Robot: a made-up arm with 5 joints.
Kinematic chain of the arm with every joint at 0, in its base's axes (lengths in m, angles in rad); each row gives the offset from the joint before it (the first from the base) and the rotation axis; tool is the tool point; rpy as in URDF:
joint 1: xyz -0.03 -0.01 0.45 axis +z
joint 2: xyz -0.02 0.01 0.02 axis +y
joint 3: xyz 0.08 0 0.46 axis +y
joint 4: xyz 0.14 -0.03 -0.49 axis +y
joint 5: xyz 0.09 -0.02 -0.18 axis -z
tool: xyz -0.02 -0.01 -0.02 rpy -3.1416 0 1.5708
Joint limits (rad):
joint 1: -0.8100..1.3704
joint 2: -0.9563..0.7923
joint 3: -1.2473..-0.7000
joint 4: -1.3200..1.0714
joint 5: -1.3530..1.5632
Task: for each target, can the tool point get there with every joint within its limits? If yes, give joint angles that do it. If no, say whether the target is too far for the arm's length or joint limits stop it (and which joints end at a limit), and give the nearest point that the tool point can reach.
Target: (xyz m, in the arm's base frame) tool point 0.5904 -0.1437 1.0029
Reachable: yes | joints -0.1380 -0.1965 -0.9534 -0.8036 0.1397
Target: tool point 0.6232 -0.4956 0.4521
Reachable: yes | joints -0.5663 0.3751 -0.9894 -0.1137 -0.5839
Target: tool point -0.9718 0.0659 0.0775
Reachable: no: joint limits stop it (at a limit: joint 1, joint 2, joint 3, joint 4, joint 5) | nearest point 0.0506 0.2858 0.0827 | short by 1.046 m
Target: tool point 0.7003 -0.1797 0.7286
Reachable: yes | joints -0.1486 -0.0048 -1.0890 0.3907 -0.6181
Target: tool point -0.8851 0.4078 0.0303
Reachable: no: joint limits stop it (at a limit: joint 1, joint 2, joint 3, joint 4, joint 5) | nearest point 0.0506 0.2858 0.0827 | short by 0.945 m
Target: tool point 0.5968 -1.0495 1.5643
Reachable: no: too far | nearest point 0.3990 -0.5502 1.1121 | short by 0.702 m
